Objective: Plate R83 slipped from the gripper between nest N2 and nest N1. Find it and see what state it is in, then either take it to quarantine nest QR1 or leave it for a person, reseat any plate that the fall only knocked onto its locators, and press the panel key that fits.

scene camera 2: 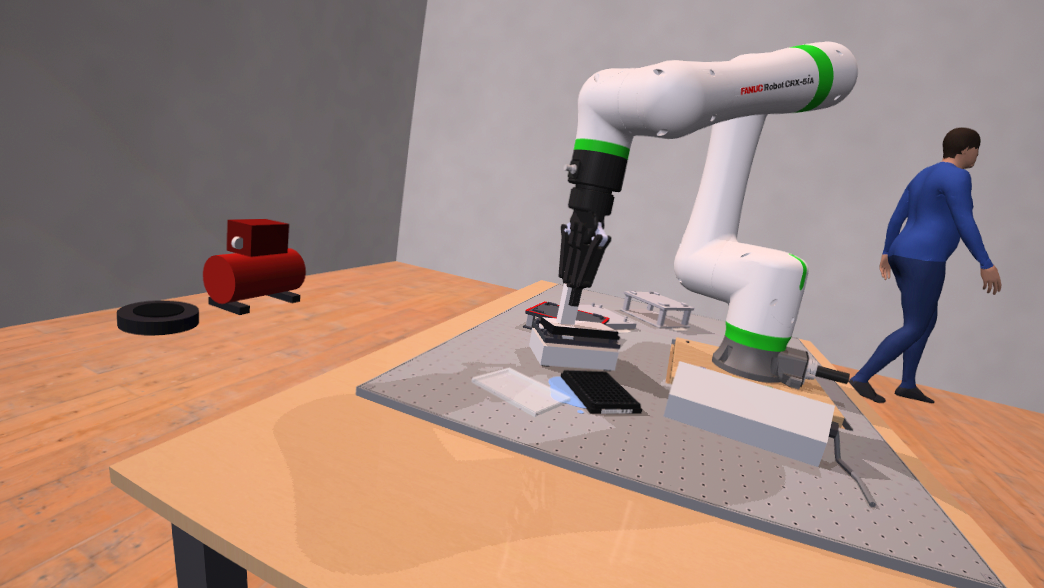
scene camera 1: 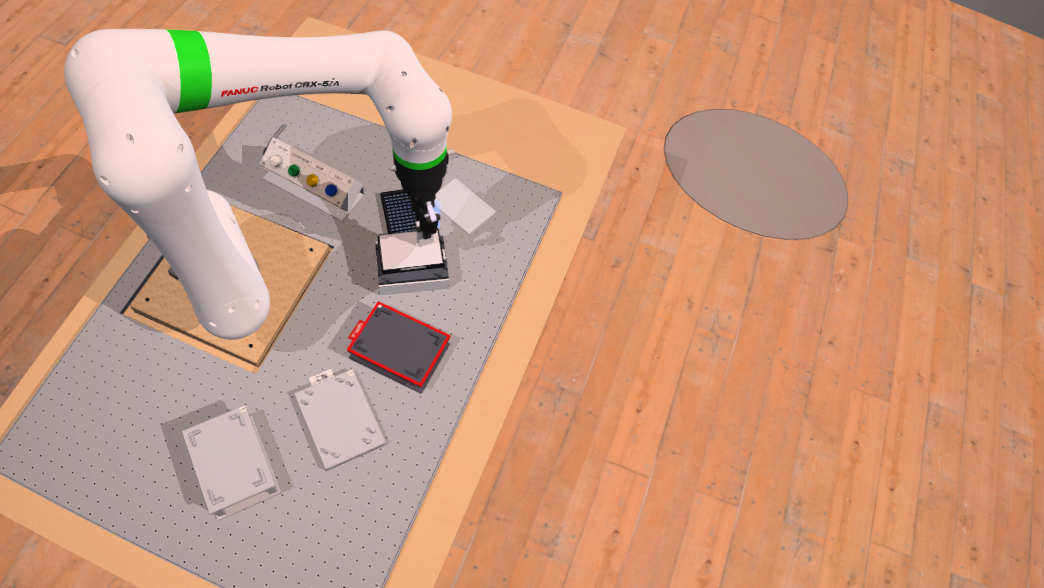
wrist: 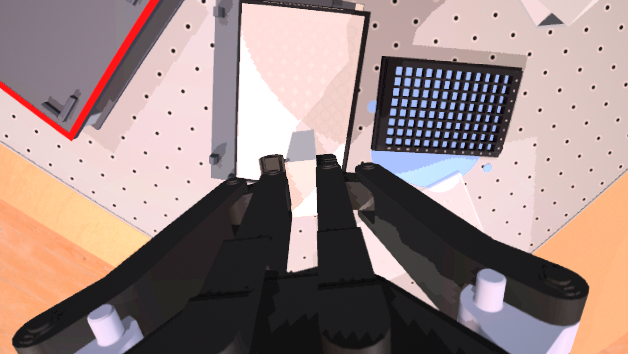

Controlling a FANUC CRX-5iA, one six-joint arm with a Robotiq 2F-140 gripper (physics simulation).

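Frame: origin at the arm's base, x ahead, y left, z up, level; millimetres.
Where they show: gripper, fingertip midpoint: (scene camera 2: 565, 323) (scene camera 1: 425, 242) (wrist: 305, 151); arm's base at its link origin: (scene camera 2: 747, 368).
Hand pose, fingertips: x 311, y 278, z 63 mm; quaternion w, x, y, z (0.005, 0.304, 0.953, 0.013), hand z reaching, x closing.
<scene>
Each offset is from my fingertips to the centre of the thing. "spot": to the spot under its first point.
A black well plate @(dy +72, dx -108, dz -70 mm) (scene camera 1: 398, 211) (scene camera 2: 600, 392) (wrist: 447, 107), its label unreadable, lies flat on the perforated board beside a blue puddle @(dy +126, dx -71, dz -76 mm) (scene camera 2: 566, 394) (wrist: 425, 167). A clear lid @(dy +164, dx -14, dz -73 mm) (scene camera 1: 465, 206) (scene camera 2: 520, 390) lies off it, next to the puddle. A lidded plate @(dy -29, dx -16, dz -10 mm) (scene camera 1: 410, 250) (wrist: 300, 75) sits slightly tilted on a nest @(spot: dy -78, dx +21, dz -50 mm) (scene camera 1: 412, 286) (scene camera 2: 577, 355) (wrist: 225, 90); two locators show beside it in the wrist view. My gripper (scene camera 1: 427, 235) (scene camera 2: 574, 299) (wrist: 305, 151) is shut, close over that plate's edge, with a pale flat tip below the fingers. The red-edged nest @(dy -202, dx +76, dz -54 mm) (scene camera 1: 398, 343) (wrist: 75, 40) holds no plate.
A key panel @(dy +20, dx -321, dz -35 mm) (scene camera 1: 303, 181) (scene camera 2: 752, 409) has white, green, yellow and blue keys. A low grey nest @(dy -383, dx +66, dz -64 mm) (scene camera 1: 339, 420) and a raised one @(dy -563, dx -40, dz -45 mm) (scene camera 1: 230, 460) stand past the red-edged nest. A person (scene camera 2: 931, 219) is behind the table. A red compressor (scene camera 2: 255, 270) stands on the floor.
</scene>
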